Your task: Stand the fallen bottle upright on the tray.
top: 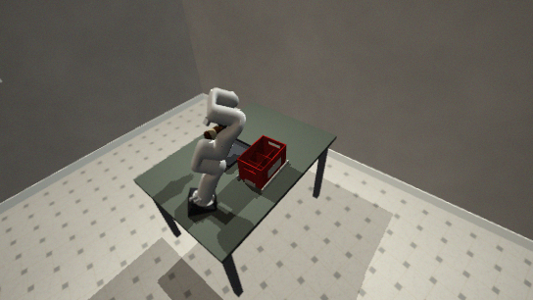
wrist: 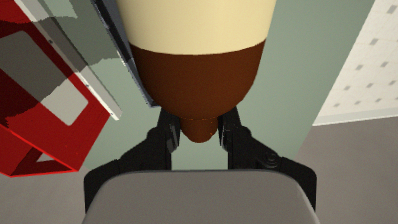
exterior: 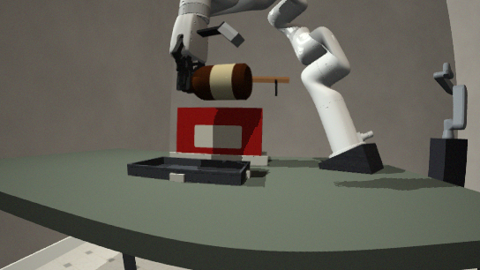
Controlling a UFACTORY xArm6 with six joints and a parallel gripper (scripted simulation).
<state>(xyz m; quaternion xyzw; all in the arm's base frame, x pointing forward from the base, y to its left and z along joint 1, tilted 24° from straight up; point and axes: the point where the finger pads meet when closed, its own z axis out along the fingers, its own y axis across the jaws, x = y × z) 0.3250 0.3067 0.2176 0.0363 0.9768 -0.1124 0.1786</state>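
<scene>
My gripper is now 50 mm past the brown bottle and 10 mm to the right of it. Also, from my hand: dark tray (50 mm to the right, 190 mm below); then crate (10 mm ahead, 350 mm to the right, 120 mm below).
</scene>
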